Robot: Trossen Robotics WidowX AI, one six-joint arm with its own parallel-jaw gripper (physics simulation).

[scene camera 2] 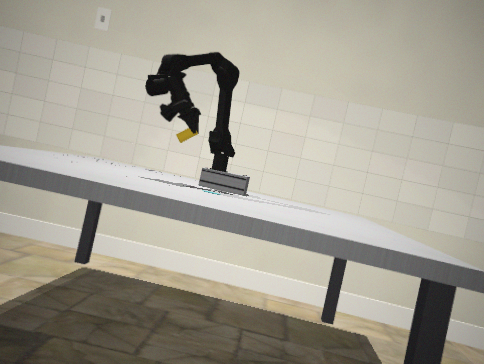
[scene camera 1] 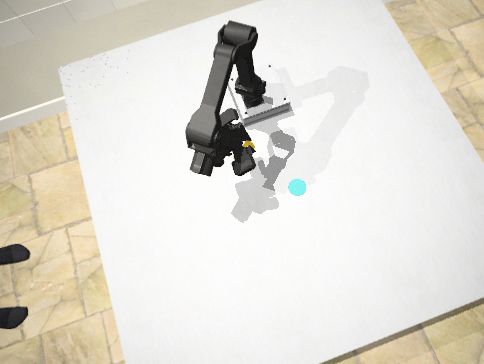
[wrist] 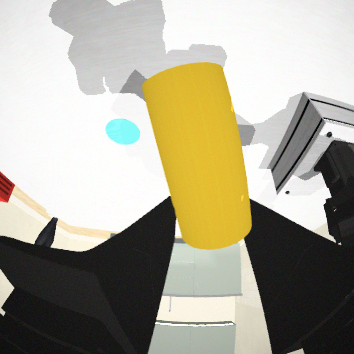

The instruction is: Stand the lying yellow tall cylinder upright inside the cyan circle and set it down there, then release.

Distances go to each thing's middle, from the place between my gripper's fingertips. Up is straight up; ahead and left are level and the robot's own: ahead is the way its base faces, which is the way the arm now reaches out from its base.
Scene:
The yellow tall cylinder [wrist: 189,105] lies 3 cm to the right of my hand and 1 cm below it. From my hand the other things lie so: cyan circle [wrist: 120,130]: 12 cm ahead, 11 cm to the left, 18 cm below.

